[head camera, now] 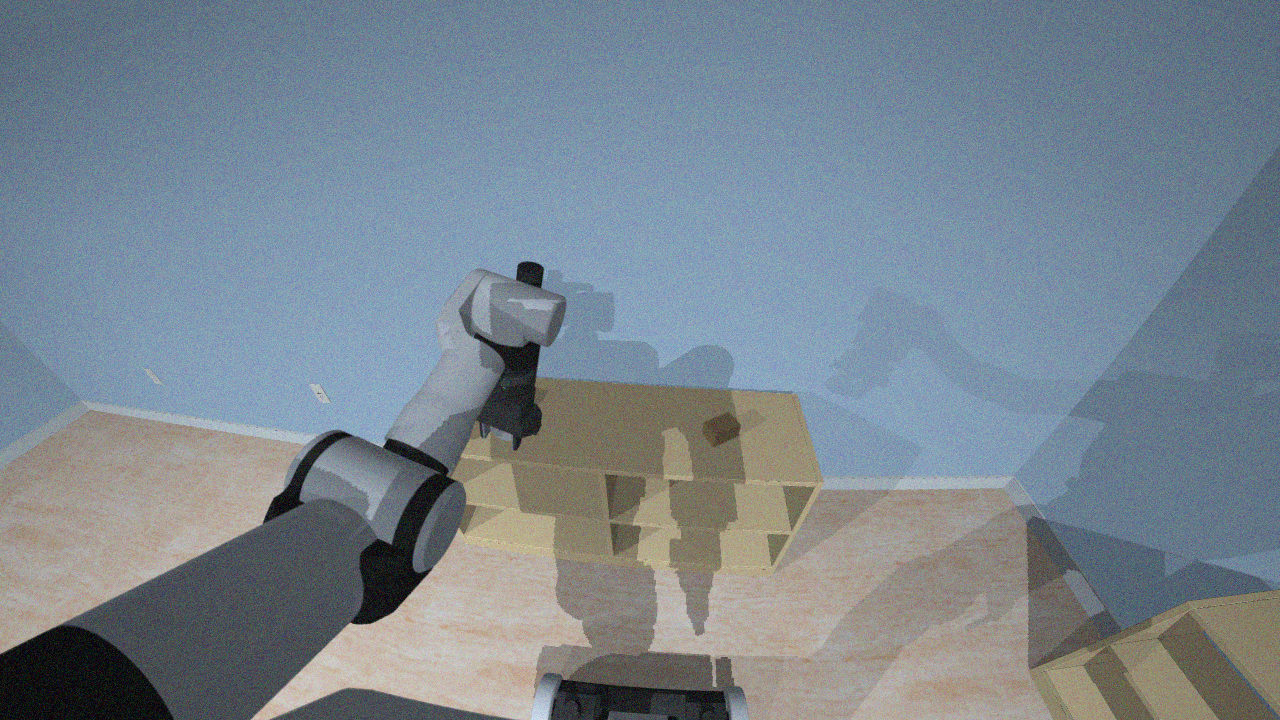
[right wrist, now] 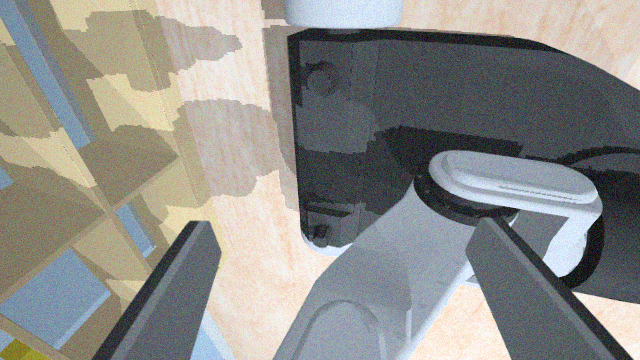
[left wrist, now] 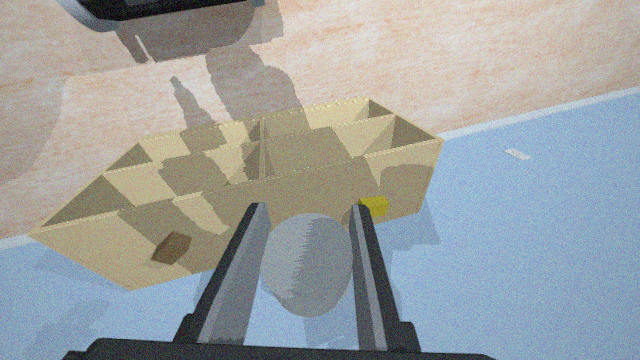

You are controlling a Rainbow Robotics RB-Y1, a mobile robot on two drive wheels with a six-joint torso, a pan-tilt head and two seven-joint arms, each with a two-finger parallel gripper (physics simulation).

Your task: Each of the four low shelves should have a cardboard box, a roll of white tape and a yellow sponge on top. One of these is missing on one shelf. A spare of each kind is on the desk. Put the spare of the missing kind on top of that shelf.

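Frame: origin at the robot's base, x ahead, y left, z up, level; centimetres.
Seen in the pictures: left gripper, fingertip midpoint: [head camera: 500, 440] [left wrist: 309, 214]; right gripper, fingertip midpoint: [right wrist: 343, 236].
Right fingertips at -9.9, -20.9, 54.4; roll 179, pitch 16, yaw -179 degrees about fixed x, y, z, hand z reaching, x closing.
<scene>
Offsets run from my right fingertips to a thing's top centre, as dx, dy, dz. Level surfaces: height alone.
My left gripper [head camera: 499, 438] [left wrist: 309, 214] is shut on a roll of white tape @[+39.0, +45.1, +48.8] [left wrist: 307, 265], whose round grey-looking face shows between the fingers. It hangs over the left part of a low wooden shelf [head camera: 626, 420] [left wrist: 310, 187] [right wrist: 30, 220] in the head view. A brown cardboard box @[+75.9, +1.4, +11.6] [head camera: 721, 428] [left wrist: 172, 247] sits on that shelf's top, toward the right in the head view. A yellow sponge @[+83.7, +69.6, +11.1] [left wrist: 375, 206] [right wrist: 22, 350] lies near the other end; the arm hides that end in the head view. No tape shows on the visible part of the top. My right gripper [right wrist: 343, 236] is open and empty.
A second low shelf @[dz +6.6] [head camera: 1244, 626] stands at the lower right of the head view. A blue wall [head camera: 716, 179] rises behind the first shelf. My dark base [head camera: 640, 702] [right wrist: 450, 90] stands on the wooden floor @[dz -54.4] [head camera: 501, 617] in front of it.
</scene>
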